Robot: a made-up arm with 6 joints.
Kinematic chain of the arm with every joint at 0, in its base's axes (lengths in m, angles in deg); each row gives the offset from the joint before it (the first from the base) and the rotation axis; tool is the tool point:
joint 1: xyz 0 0 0.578 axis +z
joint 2: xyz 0.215 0 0 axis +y
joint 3: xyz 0 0 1.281 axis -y
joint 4: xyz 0 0 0.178 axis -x
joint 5: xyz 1.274 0 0 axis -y
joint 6: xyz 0.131 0 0 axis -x
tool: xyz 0 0 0
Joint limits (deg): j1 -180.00..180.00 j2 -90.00..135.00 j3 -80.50..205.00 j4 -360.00..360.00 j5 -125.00..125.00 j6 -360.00..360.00
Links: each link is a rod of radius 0.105 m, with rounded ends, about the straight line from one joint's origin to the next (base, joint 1, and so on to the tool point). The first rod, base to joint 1, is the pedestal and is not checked.
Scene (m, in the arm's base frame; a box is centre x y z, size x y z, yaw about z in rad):
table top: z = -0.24
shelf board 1: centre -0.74 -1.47 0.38 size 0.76 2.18 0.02 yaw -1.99
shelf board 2: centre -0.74 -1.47 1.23 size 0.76 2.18 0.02 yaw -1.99
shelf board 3: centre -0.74 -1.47 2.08 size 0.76 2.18 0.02 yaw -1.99
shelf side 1: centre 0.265 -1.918 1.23 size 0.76 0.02 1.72 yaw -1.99
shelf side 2: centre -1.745 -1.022 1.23 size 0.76 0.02 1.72 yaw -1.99
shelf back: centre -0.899 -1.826 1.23 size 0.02 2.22 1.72 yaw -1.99
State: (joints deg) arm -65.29 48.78 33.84 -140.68 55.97 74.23
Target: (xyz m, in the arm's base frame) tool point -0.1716 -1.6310 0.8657
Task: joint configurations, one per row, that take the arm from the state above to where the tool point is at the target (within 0.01 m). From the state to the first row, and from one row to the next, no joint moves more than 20 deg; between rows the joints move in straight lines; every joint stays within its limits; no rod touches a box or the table.
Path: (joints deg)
1: -50.55 48.41 51.39 -136.85 47.81 78.59
2: -35.80 48.03 68.95 -133.02 39.64 82.95
3: -21.06 47.66 86.50 -129.18 31.48 87.30
4: -6.31 47.29 104.06 -125.35 23.32 91.66
5: 8.43 46.92 121.61 -121.52 15.15 96.02
6: 23.17 46.54 139.17 -117.69 6.99 100.38
7: 37.92 46.17 156.72 -113.85 -1.17 104.74
8: 50.51 30.49 168.43 -116.21 15.73 97.11
9: 63.10 14.81 180.14 -118.57 32.64 89.48
10: 75.68 -0.87 191.85 -120.93 49.54 81.86
11: 88.27 -16.55 203.56 -123.29 66.44 74.23
12: 84.47 -26.09 188.73 -124.38 64.67 74.23
13: 80.67 -35.63 173.91 -125.48 62.89 74.23

